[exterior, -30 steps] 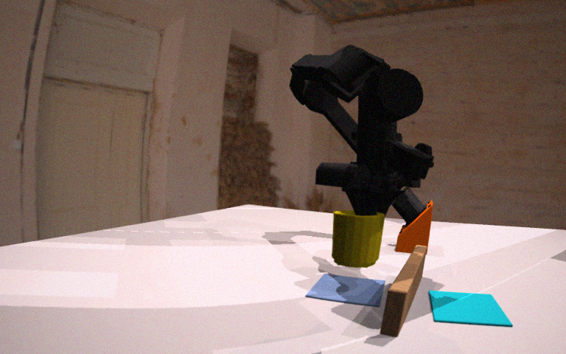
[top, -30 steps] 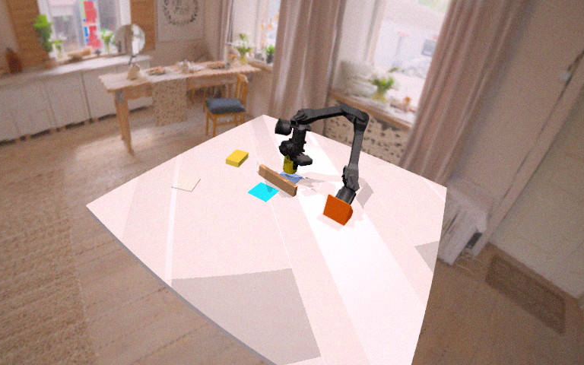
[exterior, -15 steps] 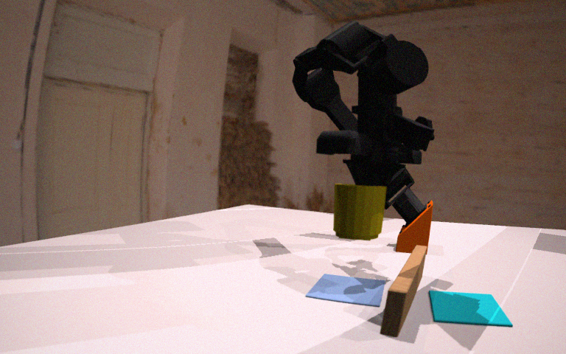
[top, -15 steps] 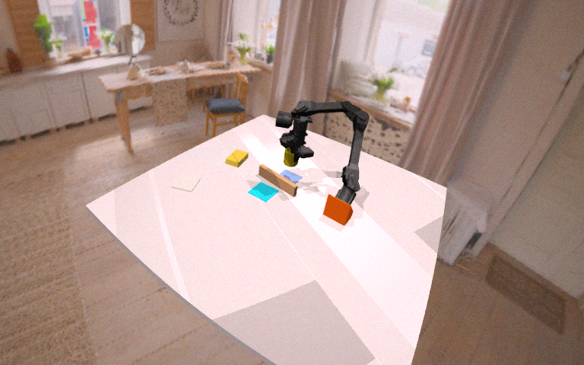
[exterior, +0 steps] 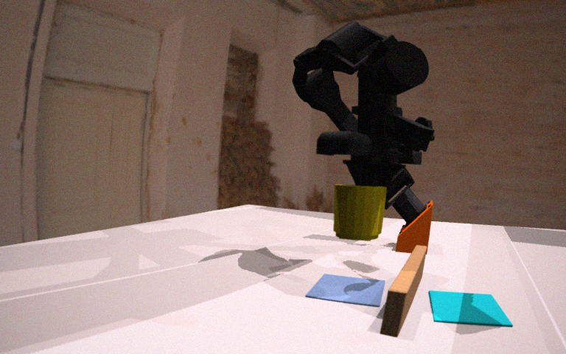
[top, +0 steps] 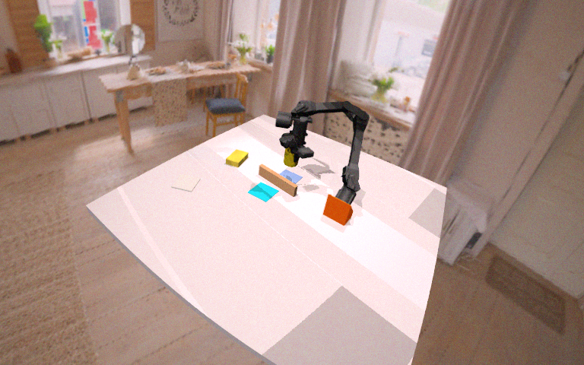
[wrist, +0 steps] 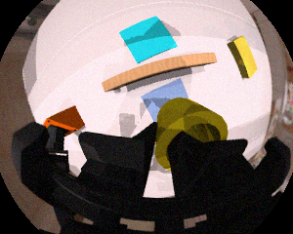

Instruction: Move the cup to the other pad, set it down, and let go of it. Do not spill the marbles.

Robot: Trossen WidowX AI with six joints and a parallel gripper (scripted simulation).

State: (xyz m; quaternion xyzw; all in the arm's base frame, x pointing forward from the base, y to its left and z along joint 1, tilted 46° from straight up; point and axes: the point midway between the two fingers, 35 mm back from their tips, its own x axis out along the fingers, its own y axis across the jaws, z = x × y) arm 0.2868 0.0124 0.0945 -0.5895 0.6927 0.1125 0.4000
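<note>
Right now the cyan pad is 15 cm to the left of my gripper tip, 12 cm below it and 4 cm ahead of it. Round my gripper tip: wooden bar (9 cm below, 7 cm to the left, 3 cm ahead); then pale blue pad (12 cm below, 2 cm to the right, 2 cm ahead); then yellow cup (2 cm ahead, 1 cm to the right).
</note>
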